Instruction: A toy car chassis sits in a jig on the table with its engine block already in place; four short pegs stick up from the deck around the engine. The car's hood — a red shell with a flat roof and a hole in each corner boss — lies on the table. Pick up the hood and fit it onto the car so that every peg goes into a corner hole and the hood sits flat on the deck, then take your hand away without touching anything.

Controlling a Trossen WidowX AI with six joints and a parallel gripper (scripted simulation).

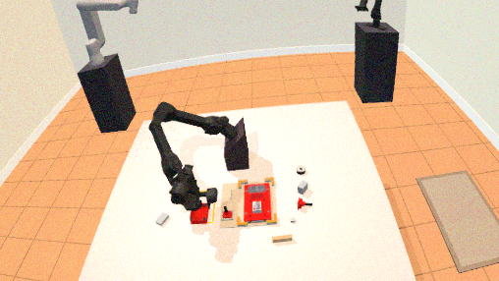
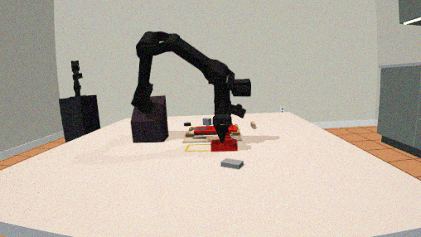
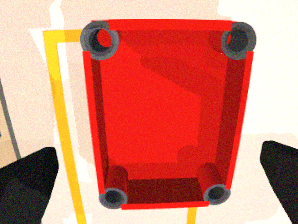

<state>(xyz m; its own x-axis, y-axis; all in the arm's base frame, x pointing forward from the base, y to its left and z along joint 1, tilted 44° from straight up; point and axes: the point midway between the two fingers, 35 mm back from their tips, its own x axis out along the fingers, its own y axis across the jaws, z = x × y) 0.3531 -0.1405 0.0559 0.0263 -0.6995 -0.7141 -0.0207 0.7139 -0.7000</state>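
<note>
Now: the red hood 3 cm below my gripper tip and 1 cm ahead of it. Also, from my gripper tip: orange-cornered jig 21 cm to the left, 5 cm behind, 2 cm below; then grey engine block 24 cm to the left, 1 cm below; then wooden block 33 cm to the left, 15 cm ahead, 2 cm below.
</note>
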